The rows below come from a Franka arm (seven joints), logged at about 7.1 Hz.
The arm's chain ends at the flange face. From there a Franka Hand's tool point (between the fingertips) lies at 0.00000 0.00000 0.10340 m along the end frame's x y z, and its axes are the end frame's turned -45 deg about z.
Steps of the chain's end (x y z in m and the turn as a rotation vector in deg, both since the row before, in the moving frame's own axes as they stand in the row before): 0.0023 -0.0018 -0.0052 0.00 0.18 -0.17; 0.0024 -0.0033 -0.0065 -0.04 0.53 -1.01; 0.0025 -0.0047 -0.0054 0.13 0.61 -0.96; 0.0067 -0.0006 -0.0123 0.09 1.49 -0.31; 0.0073 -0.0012 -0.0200 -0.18 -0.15 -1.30; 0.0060 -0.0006 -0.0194 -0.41 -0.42 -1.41; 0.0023 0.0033 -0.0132 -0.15 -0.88 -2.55; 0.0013 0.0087 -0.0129 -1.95 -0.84 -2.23
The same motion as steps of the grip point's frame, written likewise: 0.0031 0.0006 -0.0052 -0.13 0.13 -0.17; 0.0047 0.0001 -0.0065 -0.40 0.35 -1.01; 0.0060 -0.0010 -0.0054 -0.34 0.52 -0.96; 0.0072 0.0061 -0.0123 -0.99 1.12 -0.31; 0.0056 0.0044 -0.0200 -0.02 -0.23 -1.30; 0.0036 0.0038 -0.0194 0.01 -0.59 -1.41; -0.0020 0.0031 -0.0132 0.52 -0.73 -2.55; -0.0088 0.0086 -0.0130 -0.78 -1.97 -2.23
